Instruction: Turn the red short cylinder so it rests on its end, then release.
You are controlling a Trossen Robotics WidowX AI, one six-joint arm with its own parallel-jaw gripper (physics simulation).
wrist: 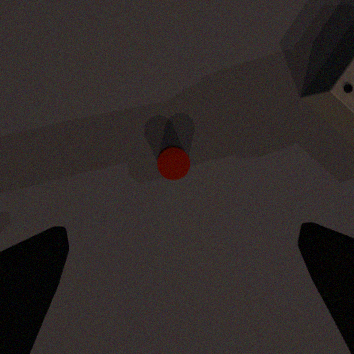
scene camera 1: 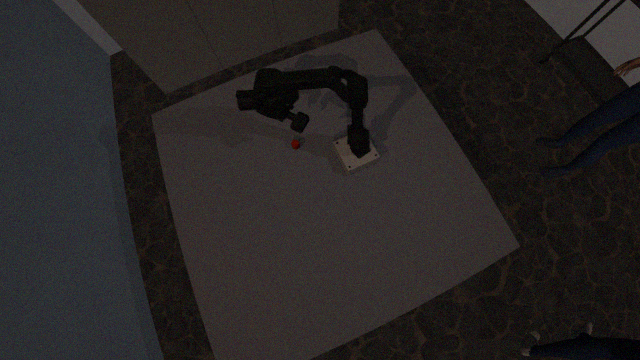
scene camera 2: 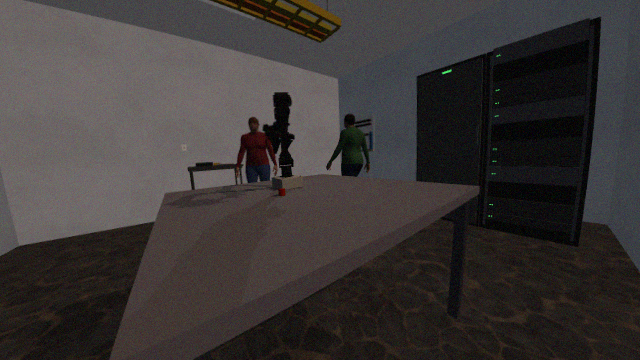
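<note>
The red short cylinder [scene camera 1: 295,144] [scene camera 2: 282,192] [wrist: 173,163] stands upright on the table [scene camera 1: 320,240] [scene camera 2: 280,235], near the arm's base. In the wrist view its flat round end faces the camera, and its shadows stretch up from it. My gripper [wrist: 185,236] is open and empty, with its two dark fingers wide apart at the lower left and lower right of the wrist view. It is above the table and apart from the cylinder, which shows ahead of the fingertips. In the scene views the fingertips are too dark to make out.
The arm's pale base plate [scene camera 1: 353,162] [scene camera 2: 287,183] is close beside the cylinder, and its corner shows at the wrist view's right edge. The dark arm [scene camera 1: 315,78] arches above the table. Two people [scene camera 2: 257,150] [scene camera 2: 353,145] stand beyond the table, near dark server racks [scene camera 2: 537,175].
</note>
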